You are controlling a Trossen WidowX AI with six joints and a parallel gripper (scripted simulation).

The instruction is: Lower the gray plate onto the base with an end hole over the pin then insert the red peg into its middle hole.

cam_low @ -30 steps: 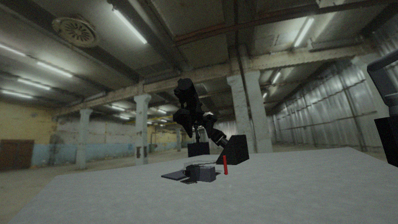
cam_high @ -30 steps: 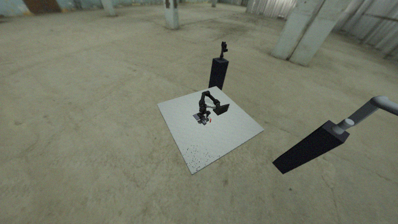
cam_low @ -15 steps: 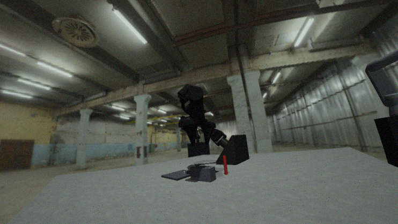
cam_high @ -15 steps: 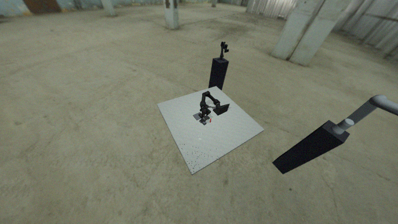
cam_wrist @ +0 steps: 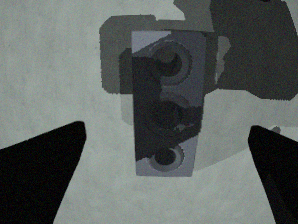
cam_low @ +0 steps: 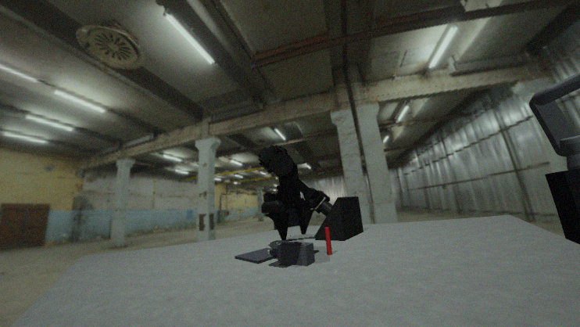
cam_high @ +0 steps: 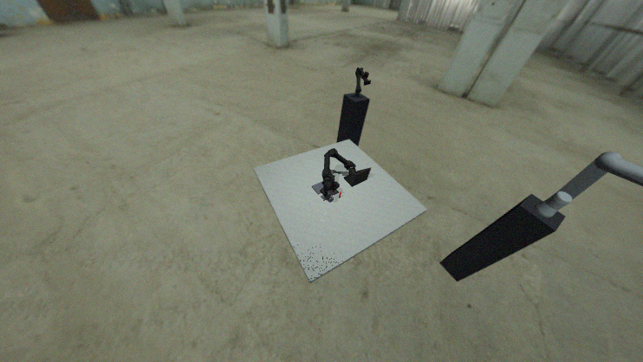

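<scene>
Right now my gripper tip is 30 mm above the gray plate. From my gripper tip the other things lie so: red peg: 100 mm behind, 40 mm to the left, 30 mm below; dark base: 140 mm to the right, 60 mm below.
</scene>
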